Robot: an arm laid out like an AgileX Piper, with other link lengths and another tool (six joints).
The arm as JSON. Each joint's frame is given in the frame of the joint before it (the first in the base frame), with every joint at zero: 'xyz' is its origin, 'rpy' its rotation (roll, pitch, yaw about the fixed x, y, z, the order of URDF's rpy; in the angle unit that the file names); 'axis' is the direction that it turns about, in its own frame. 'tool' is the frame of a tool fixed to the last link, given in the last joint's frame.
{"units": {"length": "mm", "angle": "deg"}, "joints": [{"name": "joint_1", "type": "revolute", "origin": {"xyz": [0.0, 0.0, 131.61], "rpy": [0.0, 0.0, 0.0]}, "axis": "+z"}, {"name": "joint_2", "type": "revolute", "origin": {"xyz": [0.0, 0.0, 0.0], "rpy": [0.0, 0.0, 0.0]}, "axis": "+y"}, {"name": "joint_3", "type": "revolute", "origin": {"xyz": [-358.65, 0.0, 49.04], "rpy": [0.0, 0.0, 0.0]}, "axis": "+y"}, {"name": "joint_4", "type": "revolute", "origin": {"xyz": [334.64, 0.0, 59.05], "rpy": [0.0, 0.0, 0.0]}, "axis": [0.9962, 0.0, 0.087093]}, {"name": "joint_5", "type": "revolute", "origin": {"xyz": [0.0, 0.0, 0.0], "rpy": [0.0, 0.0, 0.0]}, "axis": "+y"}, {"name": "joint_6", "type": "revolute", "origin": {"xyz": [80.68, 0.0, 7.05], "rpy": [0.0, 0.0, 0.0]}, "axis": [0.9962, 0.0, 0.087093]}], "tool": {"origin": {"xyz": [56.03, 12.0, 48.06], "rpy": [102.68, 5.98, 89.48]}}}
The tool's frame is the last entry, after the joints.
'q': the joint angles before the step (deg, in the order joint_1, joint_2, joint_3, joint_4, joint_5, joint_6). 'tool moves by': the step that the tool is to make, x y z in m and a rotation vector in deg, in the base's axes. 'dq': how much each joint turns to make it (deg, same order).
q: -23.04, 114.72, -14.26, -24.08, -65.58, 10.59
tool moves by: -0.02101, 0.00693, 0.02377, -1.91, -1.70, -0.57
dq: 0.00, -6.33, 4.47, 1.17, 0.00, -1.25
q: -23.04, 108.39, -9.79, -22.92, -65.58, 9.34
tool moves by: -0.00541, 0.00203, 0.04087, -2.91, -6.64, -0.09
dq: -0.01, -8.67, 1.44, 0.12, 0.01, -0.09
